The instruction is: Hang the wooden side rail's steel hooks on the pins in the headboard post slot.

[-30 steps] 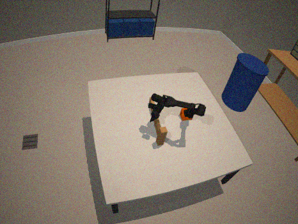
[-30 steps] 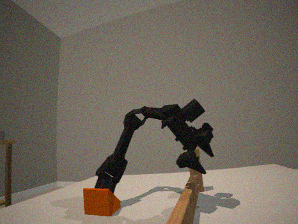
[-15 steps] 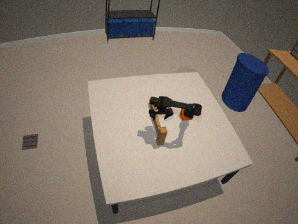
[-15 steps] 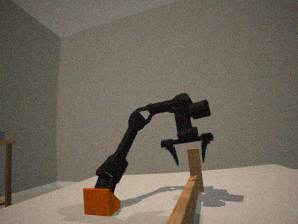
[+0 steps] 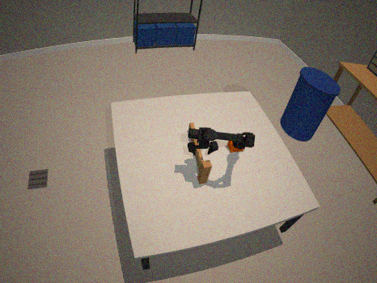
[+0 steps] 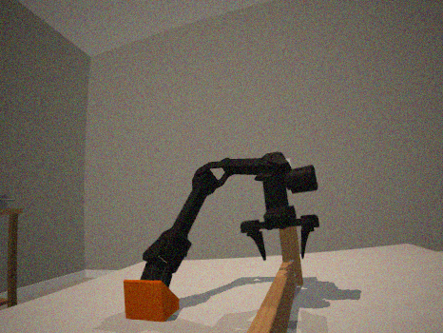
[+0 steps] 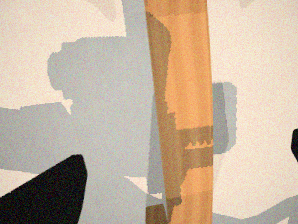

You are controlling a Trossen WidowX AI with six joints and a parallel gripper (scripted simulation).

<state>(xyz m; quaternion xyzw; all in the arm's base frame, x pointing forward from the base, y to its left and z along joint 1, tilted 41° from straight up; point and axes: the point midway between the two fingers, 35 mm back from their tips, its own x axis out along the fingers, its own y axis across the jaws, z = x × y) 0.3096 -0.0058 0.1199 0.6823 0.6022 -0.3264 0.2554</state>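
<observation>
Right now the headboard post is 20 mm ahead of my gripper tip, 130 mm to the left of it and 10 mm below it.
</observation>
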